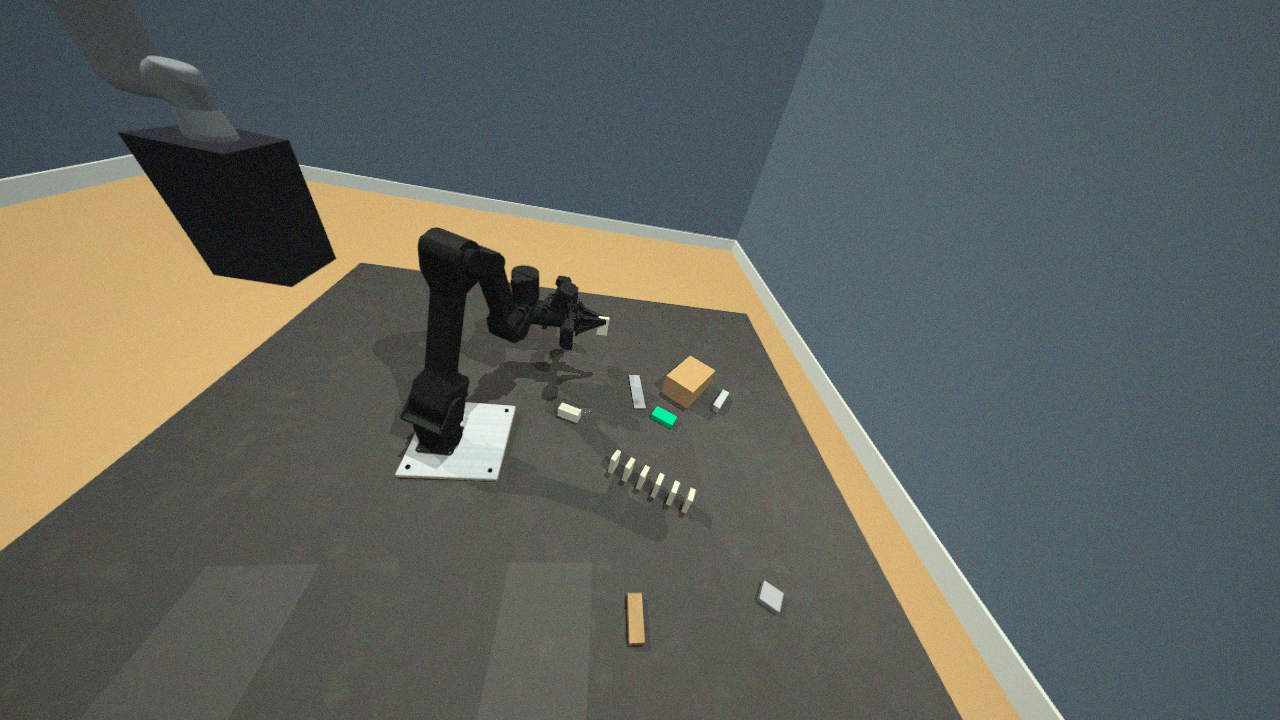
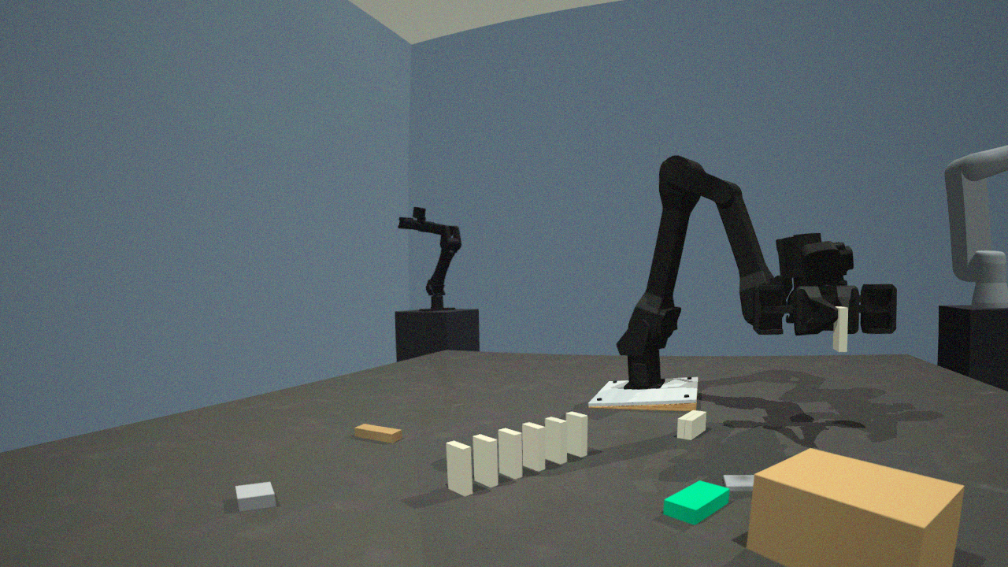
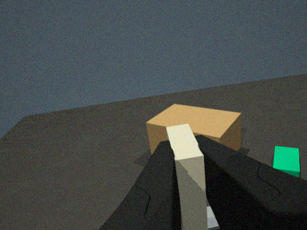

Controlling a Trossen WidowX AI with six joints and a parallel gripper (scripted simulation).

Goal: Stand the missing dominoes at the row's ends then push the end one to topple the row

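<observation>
The flat grey strip is 10 cm ahead of my gripper tip, 7 cm to the right of it and 16 cm below it. Round my gripper tip: green block: 17 cm ahead, 15 cm to the right, 15 cm below; then tan box: 24 cm ahead, 3 cm to the right, 13 cm below; then tan bar: 11 cm ahead, 55 cm to the right, 15 cm below.
</observation>
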